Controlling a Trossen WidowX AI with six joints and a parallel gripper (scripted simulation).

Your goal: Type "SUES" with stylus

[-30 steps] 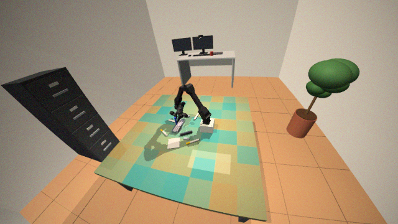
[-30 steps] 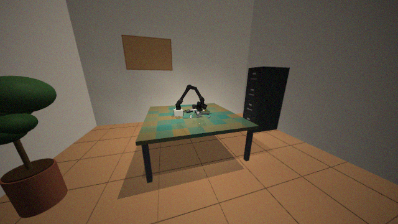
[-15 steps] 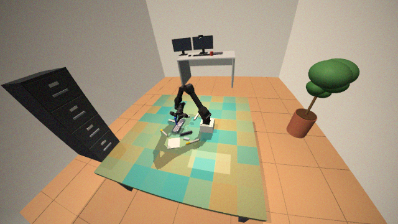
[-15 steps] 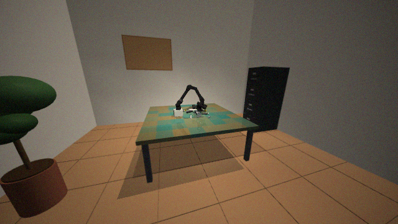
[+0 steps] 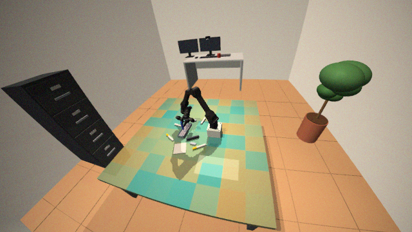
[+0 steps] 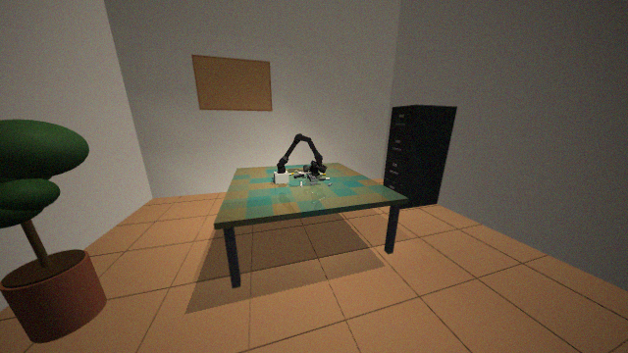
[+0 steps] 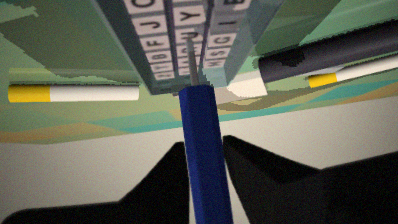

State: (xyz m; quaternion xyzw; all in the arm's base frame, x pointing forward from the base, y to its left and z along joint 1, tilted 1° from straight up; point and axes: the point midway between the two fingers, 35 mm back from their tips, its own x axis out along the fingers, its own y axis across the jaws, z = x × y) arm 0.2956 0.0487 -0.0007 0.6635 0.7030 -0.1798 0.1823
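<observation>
Now: the black bar 12 cm behind my gripper tip, 5 cm to the left of it and 6 cm below it. Round my gripper tip: white notepad 6 cm behind, 19 cm to the left, 7 cm below; then grey stylus tip 5 cm below; then blue stylus 2 cm below.
</observation>
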